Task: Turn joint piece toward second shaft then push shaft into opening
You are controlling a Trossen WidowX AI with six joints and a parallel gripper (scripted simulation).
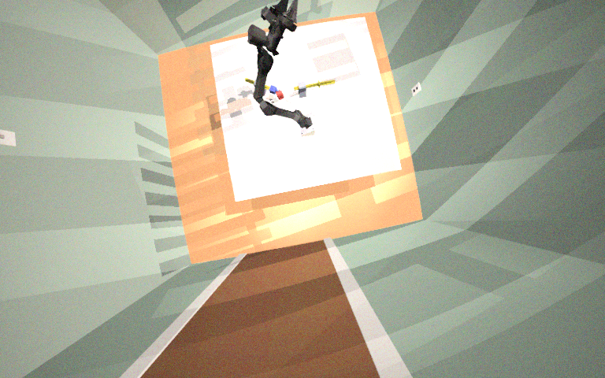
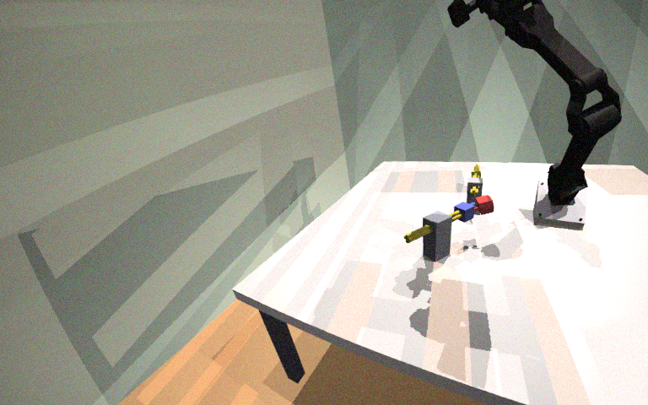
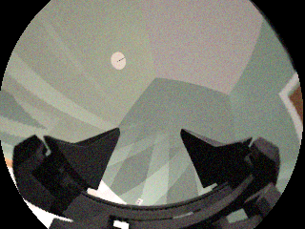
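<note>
The red joint piece is 4 cm behind my gripper tip, 14 cm to the left of it and 61 cm below it.
</note>
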